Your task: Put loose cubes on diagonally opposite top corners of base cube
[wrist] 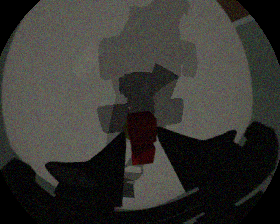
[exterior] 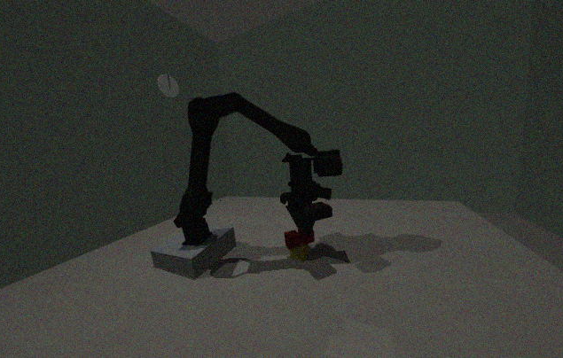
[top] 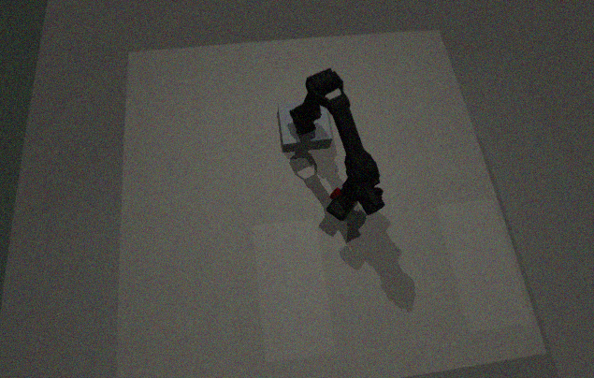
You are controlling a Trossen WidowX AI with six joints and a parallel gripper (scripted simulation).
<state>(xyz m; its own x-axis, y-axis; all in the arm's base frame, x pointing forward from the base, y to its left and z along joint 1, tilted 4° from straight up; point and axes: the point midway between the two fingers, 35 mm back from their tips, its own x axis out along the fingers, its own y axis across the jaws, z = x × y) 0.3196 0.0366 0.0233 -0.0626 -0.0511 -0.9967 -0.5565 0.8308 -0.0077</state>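
Now: the yellow base cube 2 cm behind my gripper tip, 1 cm to the right of it and 4 cm below it.
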